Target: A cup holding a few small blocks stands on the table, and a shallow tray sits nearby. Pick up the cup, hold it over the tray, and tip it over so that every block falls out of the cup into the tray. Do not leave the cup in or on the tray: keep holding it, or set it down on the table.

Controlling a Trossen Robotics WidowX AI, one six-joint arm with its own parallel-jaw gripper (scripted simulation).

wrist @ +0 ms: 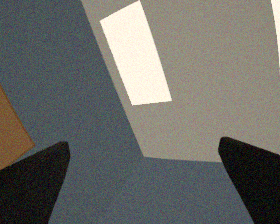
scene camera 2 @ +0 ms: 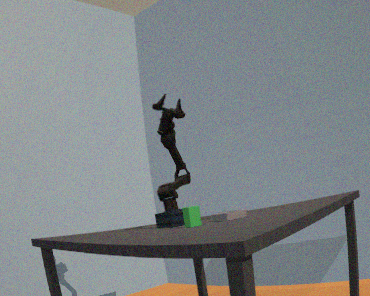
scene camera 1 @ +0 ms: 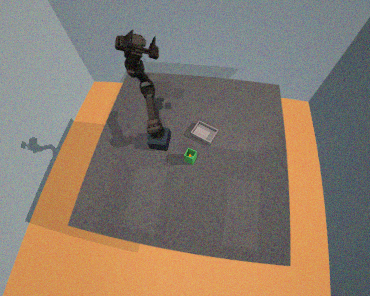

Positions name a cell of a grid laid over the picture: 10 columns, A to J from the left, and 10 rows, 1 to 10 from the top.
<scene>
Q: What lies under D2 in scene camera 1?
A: My gripper.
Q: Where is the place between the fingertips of my gripper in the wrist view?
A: F7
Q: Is my gripper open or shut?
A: Open.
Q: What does my gripper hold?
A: Nothing.
</scene>
